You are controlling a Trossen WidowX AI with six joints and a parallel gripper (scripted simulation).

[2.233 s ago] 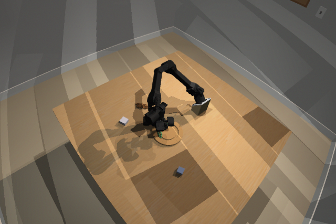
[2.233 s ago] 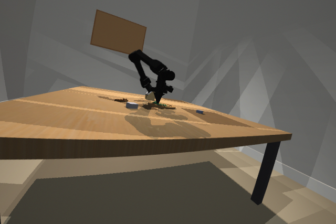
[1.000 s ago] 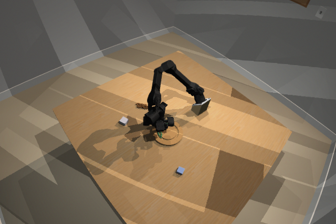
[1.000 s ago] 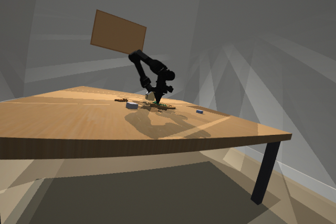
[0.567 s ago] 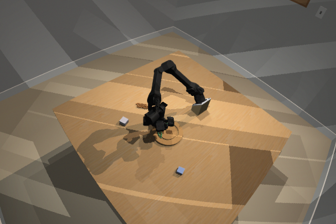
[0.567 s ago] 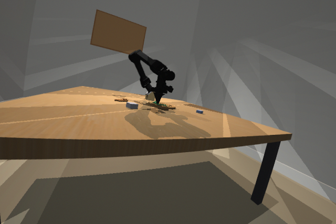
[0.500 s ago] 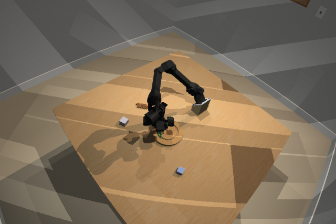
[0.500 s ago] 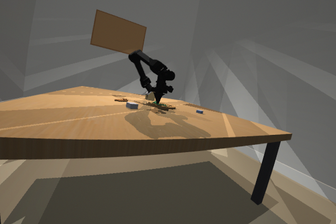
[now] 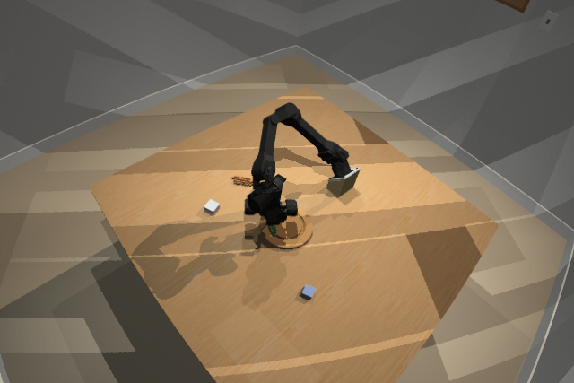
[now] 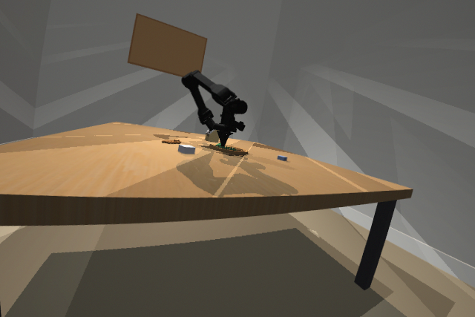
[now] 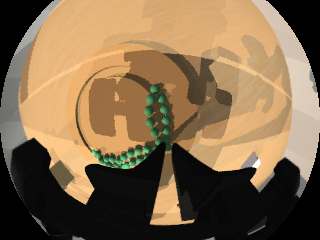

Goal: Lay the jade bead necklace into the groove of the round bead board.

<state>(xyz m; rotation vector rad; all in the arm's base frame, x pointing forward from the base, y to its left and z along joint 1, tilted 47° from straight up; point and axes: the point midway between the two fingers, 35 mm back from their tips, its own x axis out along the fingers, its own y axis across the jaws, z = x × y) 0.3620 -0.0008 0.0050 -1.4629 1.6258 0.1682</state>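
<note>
My gripper tip is now 5 cm past the round wooden bead board, 5 cm to the right of it and 1 cm above it. The rest, counted from my gripper tip: blue block: 4 cm ahead, 31 cm to the left, 1 cm below; pale grey block: 15 cm ahead, 17 cm to the right, 1 cm below.
</note>
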